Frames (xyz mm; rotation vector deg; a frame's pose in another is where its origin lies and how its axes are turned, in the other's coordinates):
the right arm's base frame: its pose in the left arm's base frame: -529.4 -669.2 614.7 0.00 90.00 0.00
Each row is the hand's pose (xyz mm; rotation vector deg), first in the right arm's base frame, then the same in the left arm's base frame.
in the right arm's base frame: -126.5 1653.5 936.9 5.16 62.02 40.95
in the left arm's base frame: 407.5 984.3 741.2 42.28 146.70 32.82
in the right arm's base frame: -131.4 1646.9 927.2 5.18 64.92 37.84
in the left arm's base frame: 397.8 977.7 746.1 39.79 150.31 30.21
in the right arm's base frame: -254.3 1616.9 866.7 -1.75 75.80 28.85
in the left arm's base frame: 337.3 947.7 869.0 25.90 163.04 29.25
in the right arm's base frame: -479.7 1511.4 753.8 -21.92 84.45 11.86
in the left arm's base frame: 224.4 842.2 1094.4 -9.87 172.31 33.16
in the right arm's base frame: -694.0 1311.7 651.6 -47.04 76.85 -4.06
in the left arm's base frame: 122.2 642.5 1308.7 -48.85 159.39 41.09
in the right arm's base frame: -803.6 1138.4 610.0 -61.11 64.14 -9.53
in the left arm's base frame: 80.6 469.2 1418.3 -64.85 141.98 47.35
